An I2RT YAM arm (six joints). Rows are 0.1 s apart.
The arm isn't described. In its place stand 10 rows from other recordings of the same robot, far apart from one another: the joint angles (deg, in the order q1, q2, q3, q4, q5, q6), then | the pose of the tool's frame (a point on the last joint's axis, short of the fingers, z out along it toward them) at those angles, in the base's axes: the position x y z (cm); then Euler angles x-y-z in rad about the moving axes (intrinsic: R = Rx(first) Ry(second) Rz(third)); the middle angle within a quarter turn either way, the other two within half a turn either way.
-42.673 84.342 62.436 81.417 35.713 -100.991 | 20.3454, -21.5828, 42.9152, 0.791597, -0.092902, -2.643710
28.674 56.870 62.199 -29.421 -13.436 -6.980 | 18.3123, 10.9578, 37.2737, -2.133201, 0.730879, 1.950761
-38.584 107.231 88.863 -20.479 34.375 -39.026 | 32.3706, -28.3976, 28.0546, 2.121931, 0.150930, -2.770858
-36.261 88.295 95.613 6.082 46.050 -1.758 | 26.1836, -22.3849, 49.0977, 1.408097, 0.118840, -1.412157
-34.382 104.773 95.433 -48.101 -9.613 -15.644 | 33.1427, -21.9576, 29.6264, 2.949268, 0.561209, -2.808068
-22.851 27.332 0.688 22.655 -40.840 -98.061 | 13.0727, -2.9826, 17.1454, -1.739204, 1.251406, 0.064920
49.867 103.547 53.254 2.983 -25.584 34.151 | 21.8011, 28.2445, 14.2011, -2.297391, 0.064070, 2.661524
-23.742 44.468 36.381 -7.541 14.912 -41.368 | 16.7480, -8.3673, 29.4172, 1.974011, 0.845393, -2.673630
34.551 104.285 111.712 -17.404 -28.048 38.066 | 33.9847, 25.4341, 44.2240, -1.742789, 0.465895, 2.395578
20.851 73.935 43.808 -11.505 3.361 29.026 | 25.3840, 9.4450, 22.3346, -2.833848, 0.801131, -3.103730
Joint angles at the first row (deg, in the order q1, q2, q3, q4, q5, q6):
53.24 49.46 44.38 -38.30 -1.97 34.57
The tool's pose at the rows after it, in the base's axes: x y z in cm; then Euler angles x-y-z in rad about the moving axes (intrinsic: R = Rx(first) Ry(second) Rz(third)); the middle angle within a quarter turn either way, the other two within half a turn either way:
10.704, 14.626, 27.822, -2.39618, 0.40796, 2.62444
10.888, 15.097, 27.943, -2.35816, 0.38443, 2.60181
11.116, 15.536, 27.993, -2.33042, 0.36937, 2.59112
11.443, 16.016, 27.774, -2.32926, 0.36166, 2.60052
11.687, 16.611, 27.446, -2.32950, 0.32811, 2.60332
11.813, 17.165, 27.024, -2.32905, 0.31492, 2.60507
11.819, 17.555, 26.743, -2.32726, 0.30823, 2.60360
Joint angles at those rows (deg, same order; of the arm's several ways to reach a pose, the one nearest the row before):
53.18 50.14 44.60 -36.95 -3.19 34.20
53.20 50.98 44.74 -35.03 -5.26 33.84
53.17 51.89 44.82 -33.22 -6.68 33.90
53.17 53.34 44.89 -31.96 -7.11 34.45
53.35 55.16 45.09 -31.14 -8.72 34.61
53.94 56.53 44.76 -29.68 -8.97 35.07
54.56 57.34 44.47 -28.59 -8.90 35.42

